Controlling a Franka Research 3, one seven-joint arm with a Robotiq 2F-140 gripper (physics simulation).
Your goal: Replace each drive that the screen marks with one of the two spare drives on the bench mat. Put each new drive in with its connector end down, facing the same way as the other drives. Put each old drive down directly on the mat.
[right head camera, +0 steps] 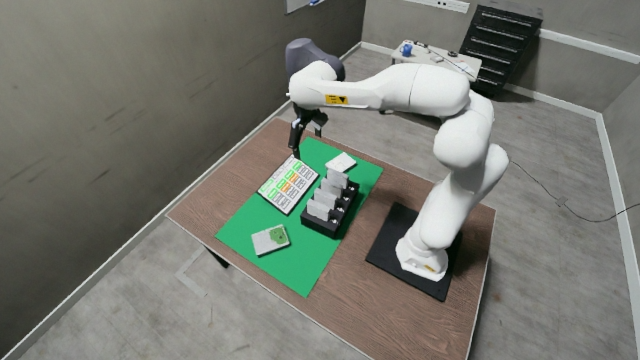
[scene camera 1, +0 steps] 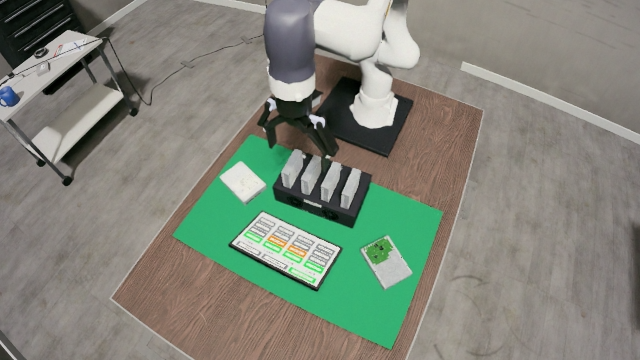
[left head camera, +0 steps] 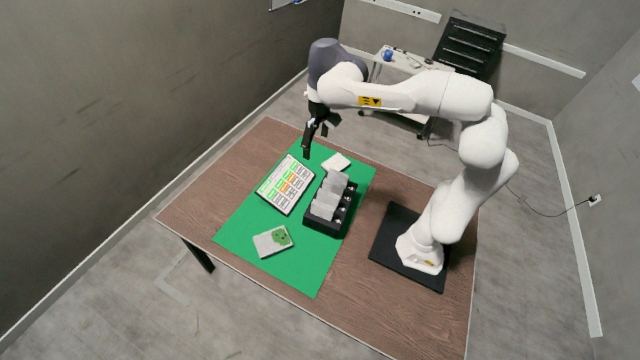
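A black dock (left head camera: pixel 320 225) (right head camera: pixel 316 226) (scene camera 1: pixel 345 217) stands on the green mat (left head camera: pixel 295 270) (right head camera: pixel 290 270) (scene camera 1: pixel 380 320) and holds several upright grey drives in a row. A screen (left head camera: pixel 285 185) (right head camera: pixel 288 185) (scene camera 1: pixel 285 250) lies beside it, with orange marks in its two middle columns. A drive with a green circuit board (left head camera: pixel 273 241) (right head camera: pixel 270 240) (scene camera 1: pixel 386 262) lies flat on the mat. A whitish drive (left head camera: pixel 335 162) (right head camera: pixel 341 162) (scene camera 1: pixel 243 182) lies flat beyond the dock's other end. My gripper (left head camera: pixel 316 142) (right head camera: pixel 307 142) (scene camera 1: pixel 300 154) is open and empty, raised above the mat's far end in the head views.
The wooden table (left head camera: pixel 400 320) (right head camera: pixel 395 320) (scene camera 1: pixel 210 310) surrounds the mat. The arm stands on a black base plate (left head camera: pixel 385 245) (right head camera: pixel 382 245) (scene camera 1: pixel 340 120) behind the dock. A cart (left head camera: pixel 425 70) (right head camera: pixel 467 70) (scene camera 1: pixel 82 42) with a blue mug stands away from the table.
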